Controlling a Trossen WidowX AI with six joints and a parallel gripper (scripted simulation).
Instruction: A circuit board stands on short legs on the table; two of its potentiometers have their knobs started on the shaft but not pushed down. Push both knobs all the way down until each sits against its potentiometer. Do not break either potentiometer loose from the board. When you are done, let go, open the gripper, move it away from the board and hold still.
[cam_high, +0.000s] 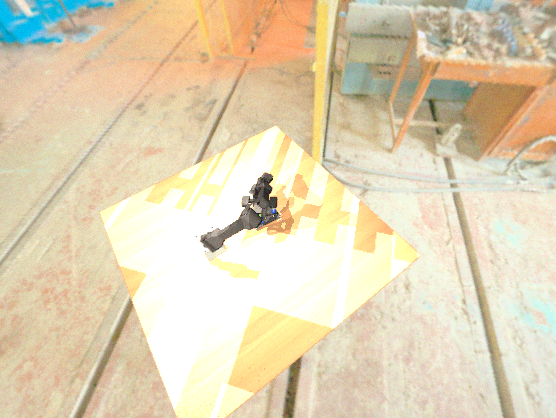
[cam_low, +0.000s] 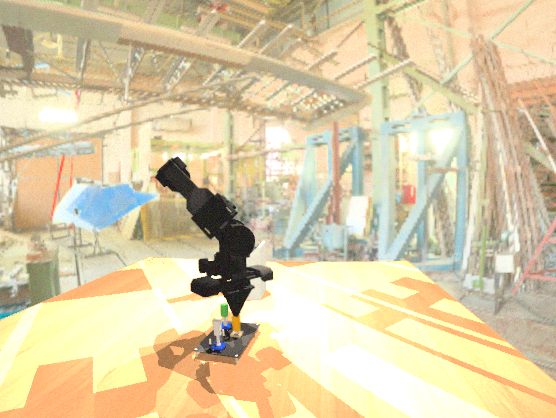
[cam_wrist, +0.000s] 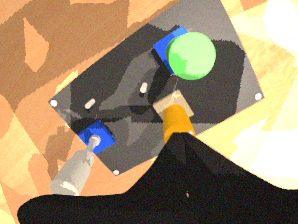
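The orange knob is 10 mm below my gripper tip.
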